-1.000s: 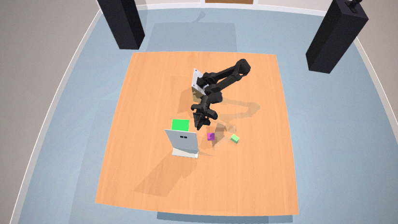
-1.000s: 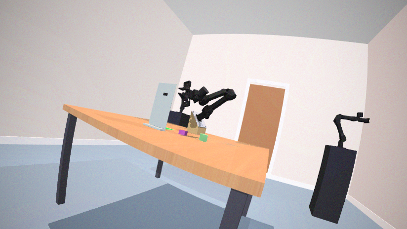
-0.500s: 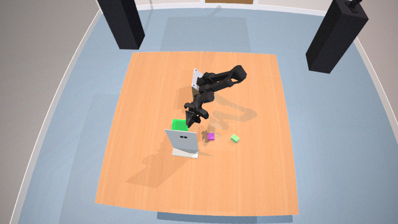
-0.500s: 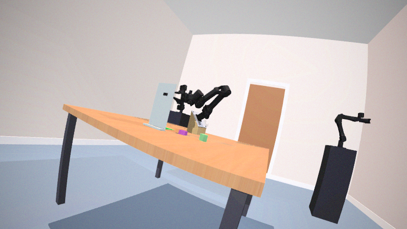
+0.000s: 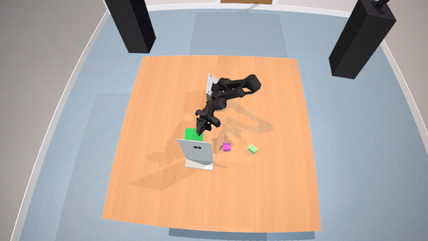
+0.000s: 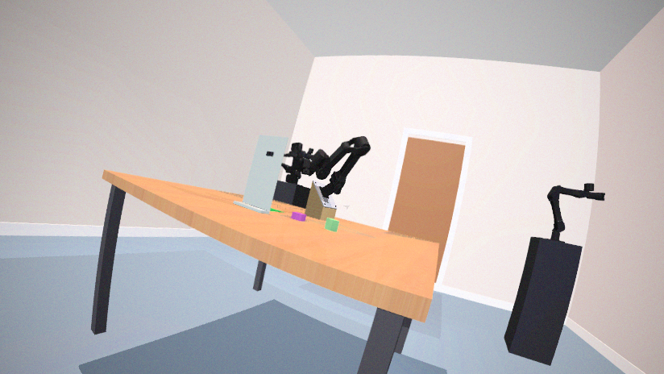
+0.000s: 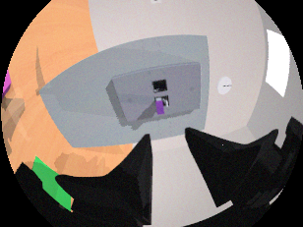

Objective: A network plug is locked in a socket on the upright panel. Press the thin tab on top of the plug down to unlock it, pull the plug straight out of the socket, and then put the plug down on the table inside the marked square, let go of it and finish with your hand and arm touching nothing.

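Now: the purple plug 60 mm ahead of my gripper tip. Also, from my gripper tip: purple cube 40 mm behind, 150 mm to the left, 220 mm below; then upright grey panel 80 mm ahead, 10 mm to the left, 90 mm below; then bright green marked square 80 mm behind, 70 mm to the right, 230 mm below.
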